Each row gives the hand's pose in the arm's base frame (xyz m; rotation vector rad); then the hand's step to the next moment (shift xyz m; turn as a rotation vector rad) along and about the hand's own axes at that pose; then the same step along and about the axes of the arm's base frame.
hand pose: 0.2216 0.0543 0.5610 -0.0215 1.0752 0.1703
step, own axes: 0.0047 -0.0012 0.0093 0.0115 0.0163 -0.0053
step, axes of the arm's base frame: 0.0105 0.0004 0.0002 -0.0017 0.0170 -0.0115
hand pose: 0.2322 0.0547 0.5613 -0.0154 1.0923 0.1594
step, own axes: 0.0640 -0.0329 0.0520 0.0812 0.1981 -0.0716
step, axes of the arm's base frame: 0.0792 -0.0200 -0.0348 -0.0537 0.1991 -0.0918
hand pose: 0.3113 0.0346 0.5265 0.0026 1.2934 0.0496
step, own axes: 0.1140 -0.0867 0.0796 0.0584 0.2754 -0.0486
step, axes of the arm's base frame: 0.1107 -0.0802 -0.0904 -0.0405 0.2761 -0.0613
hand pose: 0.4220 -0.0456 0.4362 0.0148 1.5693 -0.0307
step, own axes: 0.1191 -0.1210 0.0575 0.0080 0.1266 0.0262
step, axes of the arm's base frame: 0.0541 -0.1238 -0.1178 0.0299 0.1257 -0.0092
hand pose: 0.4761 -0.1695 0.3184 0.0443 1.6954 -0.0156
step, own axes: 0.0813 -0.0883 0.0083 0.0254 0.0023 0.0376
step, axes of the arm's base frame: -0.0053 -0.0869 -0.0831 0.0342 0.0014 -0.0299
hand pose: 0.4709 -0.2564 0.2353 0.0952 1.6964 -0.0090
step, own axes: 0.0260 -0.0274 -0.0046 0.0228 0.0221 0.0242
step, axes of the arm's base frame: -0.0097 -0.0255 -0.0265 0.0226 0.0219 -0.0246
